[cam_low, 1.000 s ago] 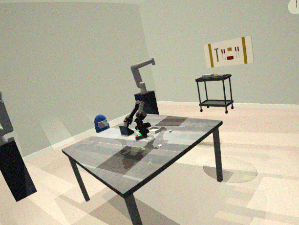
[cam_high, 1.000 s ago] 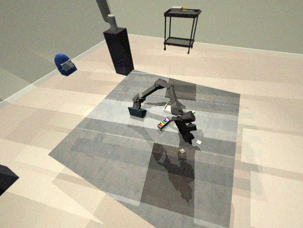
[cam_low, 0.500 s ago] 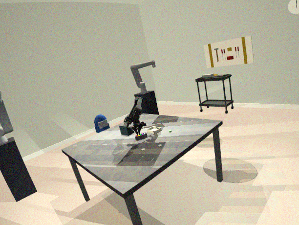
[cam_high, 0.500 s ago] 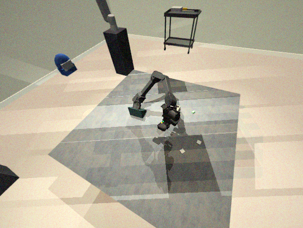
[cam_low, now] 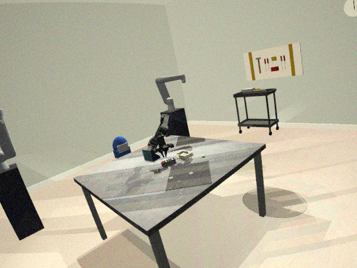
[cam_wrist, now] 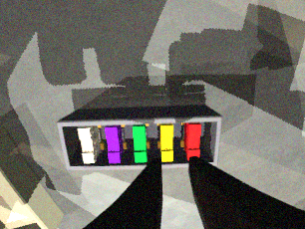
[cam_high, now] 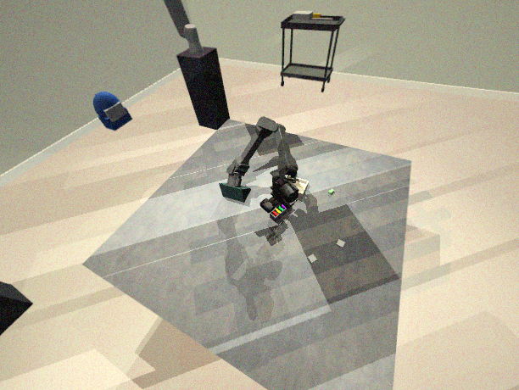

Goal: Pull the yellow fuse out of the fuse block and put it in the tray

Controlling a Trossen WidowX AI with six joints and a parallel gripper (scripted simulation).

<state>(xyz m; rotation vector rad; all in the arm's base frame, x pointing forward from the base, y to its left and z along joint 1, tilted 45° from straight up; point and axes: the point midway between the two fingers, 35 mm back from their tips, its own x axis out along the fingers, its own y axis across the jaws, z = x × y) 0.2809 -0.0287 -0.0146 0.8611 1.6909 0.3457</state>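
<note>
Now: gripper tip 5 cm above the yellow fuse. From my gripper tip the other things lie so: red fuse: 5 cm below, 2 cm to the right, 1 cm behind; purple fuse: 5 cm below, 4 cm to the left, 1 cm ahead; green fuse: 5 cm below, 2 cm to the left.
</note>
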